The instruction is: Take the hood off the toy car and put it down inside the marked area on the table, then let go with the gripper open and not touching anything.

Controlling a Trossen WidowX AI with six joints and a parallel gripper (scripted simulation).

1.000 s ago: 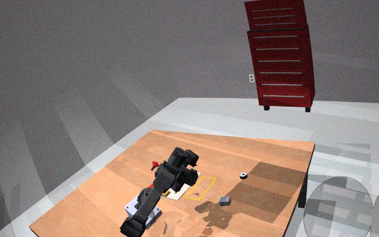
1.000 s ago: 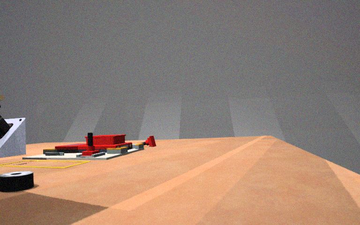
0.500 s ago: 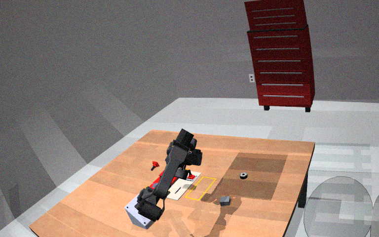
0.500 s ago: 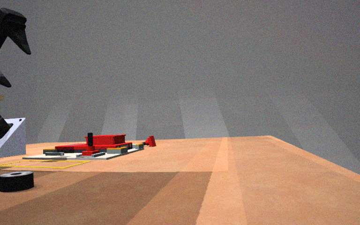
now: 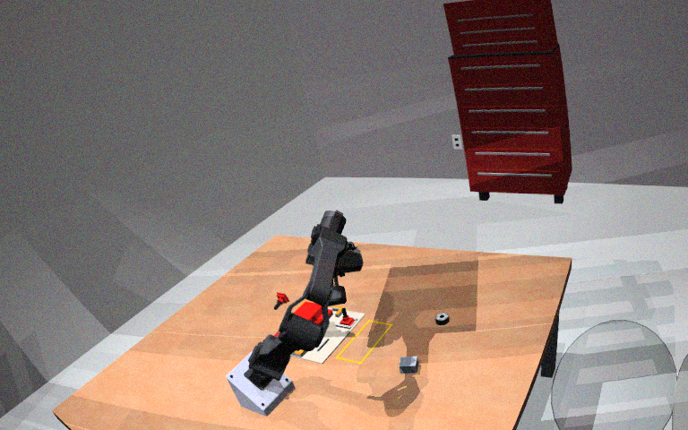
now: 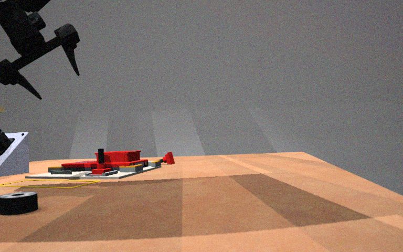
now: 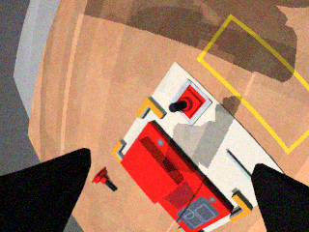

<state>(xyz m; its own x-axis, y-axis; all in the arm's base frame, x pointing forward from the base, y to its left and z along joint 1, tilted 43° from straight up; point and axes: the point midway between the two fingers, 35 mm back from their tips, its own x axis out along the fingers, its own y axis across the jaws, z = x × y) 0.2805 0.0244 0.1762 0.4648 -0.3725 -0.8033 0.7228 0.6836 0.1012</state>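
My gripper tip is 3 cm short of the hood, 17 cm to the right of it and 15 cm above it.
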